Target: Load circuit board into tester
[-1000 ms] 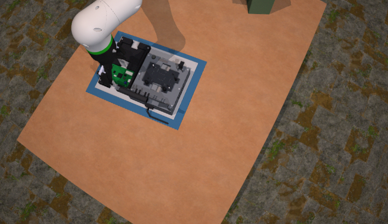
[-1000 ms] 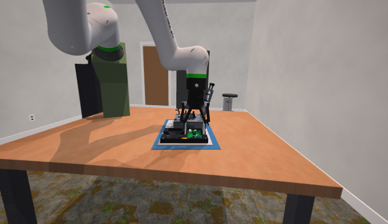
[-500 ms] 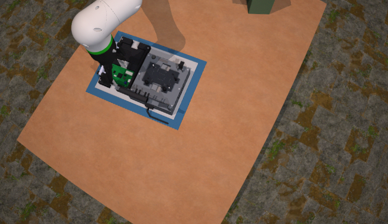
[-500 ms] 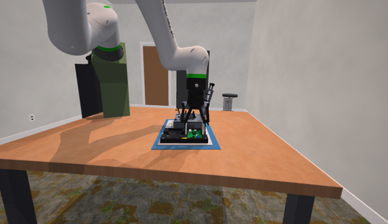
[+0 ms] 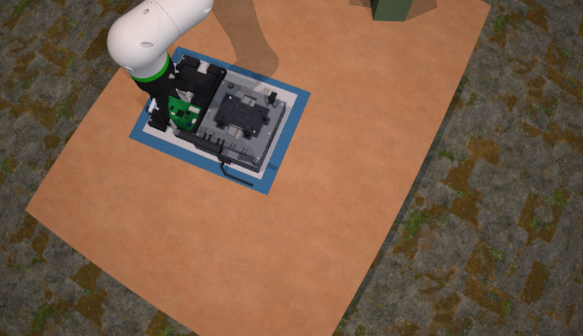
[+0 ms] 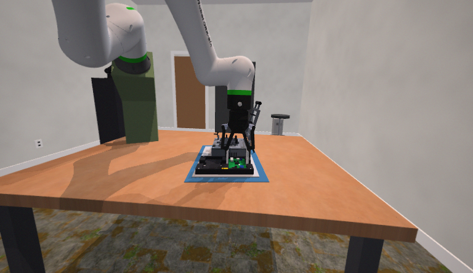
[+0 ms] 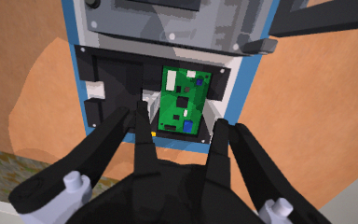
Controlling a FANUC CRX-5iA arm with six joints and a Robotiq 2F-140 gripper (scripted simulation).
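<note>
Right now the green circuit board is 20 mm below my hand. The rest, counted from my hand: lid: 80 mm ahead, 170 mm to the left, 140 mm above; pin plate: 40 mm behind, 180 mm to the left, 30 mm above; latch hook: 110 mm behind, 230 mm to the left, 50 mm above.
</note>
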